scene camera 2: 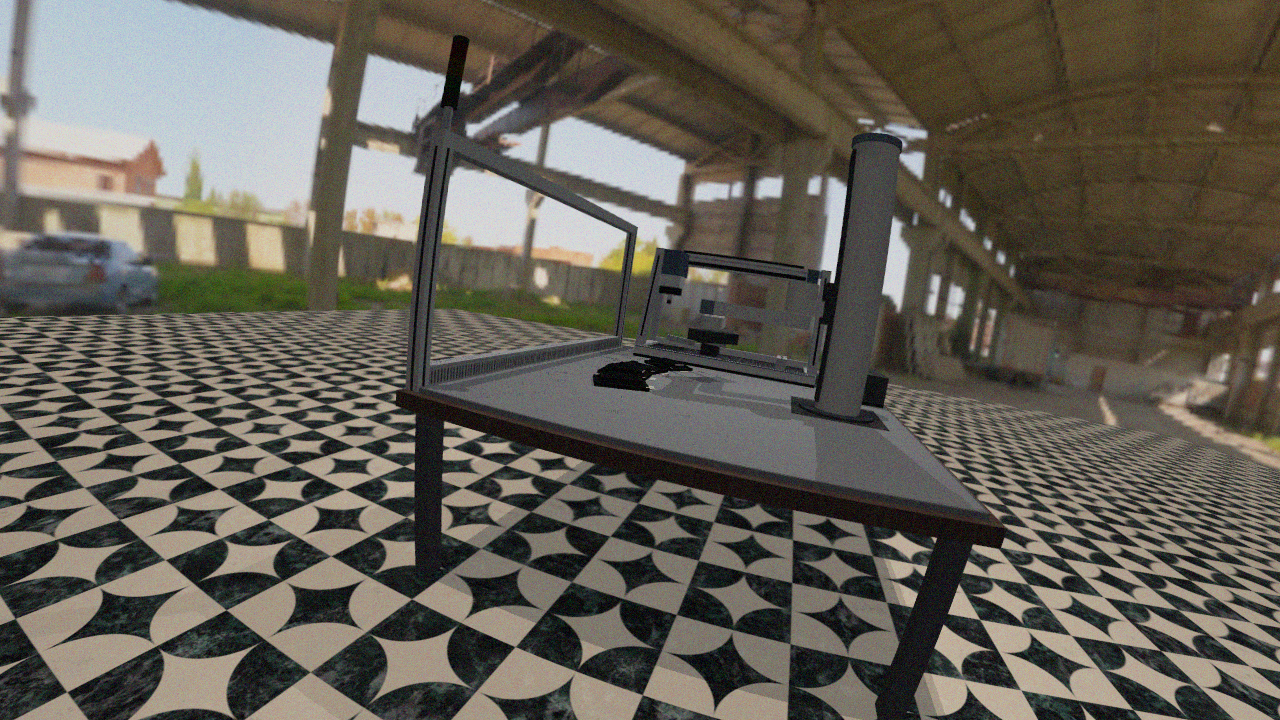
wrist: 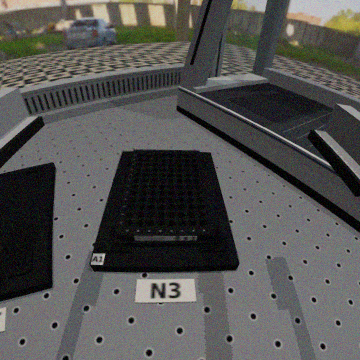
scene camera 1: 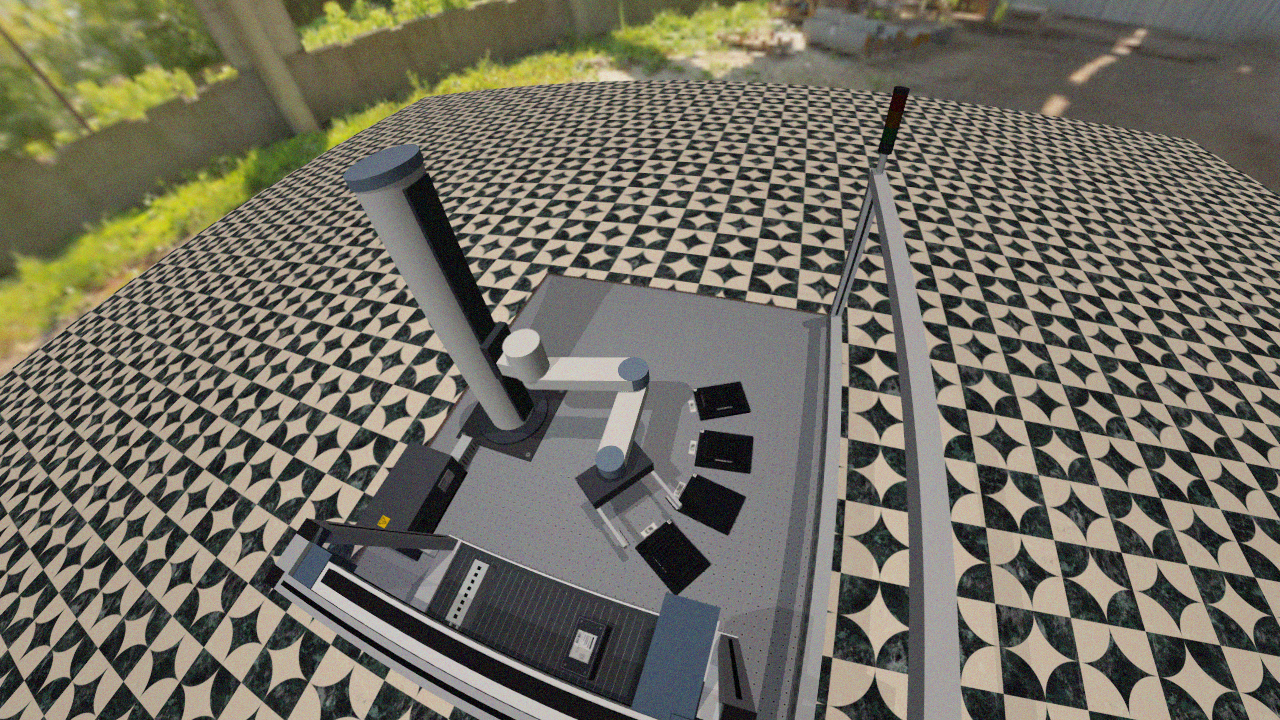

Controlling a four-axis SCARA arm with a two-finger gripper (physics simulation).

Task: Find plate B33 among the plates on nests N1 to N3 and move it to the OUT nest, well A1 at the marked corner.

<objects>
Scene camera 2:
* gripper: 683,338
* frame post: 441,150
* rail: 464,149
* signal light: 450,97
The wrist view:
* black plate: 165,202, on an N3 nest
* OUT tray: 34,186
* N3 label: 147,290
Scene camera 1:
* gripper: 653,526
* OUT tray: 703,500
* rail: 934,660
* signal light: 900,93
</objects>
